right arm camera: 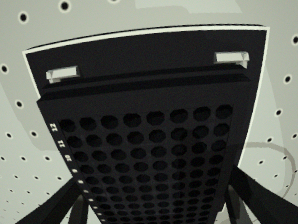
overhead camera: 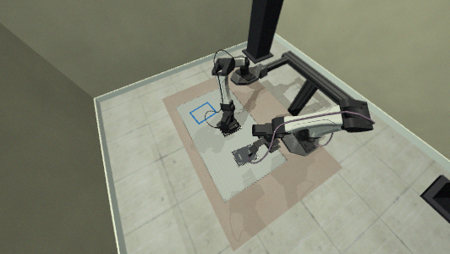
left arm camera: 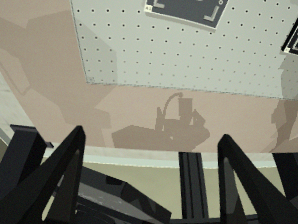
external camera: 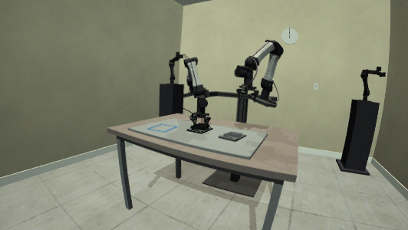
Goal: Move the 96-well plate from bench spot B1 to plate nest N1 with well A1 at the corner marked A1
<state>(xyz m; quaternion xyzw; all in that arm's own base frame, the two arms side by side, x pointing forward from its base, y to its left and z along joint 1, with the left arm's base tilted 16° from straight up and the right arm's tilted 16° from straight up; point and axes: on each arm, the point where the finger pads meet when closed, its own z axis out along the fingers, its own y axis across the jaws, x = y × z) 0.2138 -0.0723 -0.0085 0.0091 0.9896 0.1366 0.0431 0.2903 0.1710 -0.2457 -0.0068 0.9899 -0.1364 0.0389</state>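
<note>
The black 96-well plate lies right at my right hand. Round my right hand: grey nest (20 mm ahead, 260 mm to the left, 20 mm below); then A1 label (50 mm behind, 320 mm to the left, 20 mm below).
</note>
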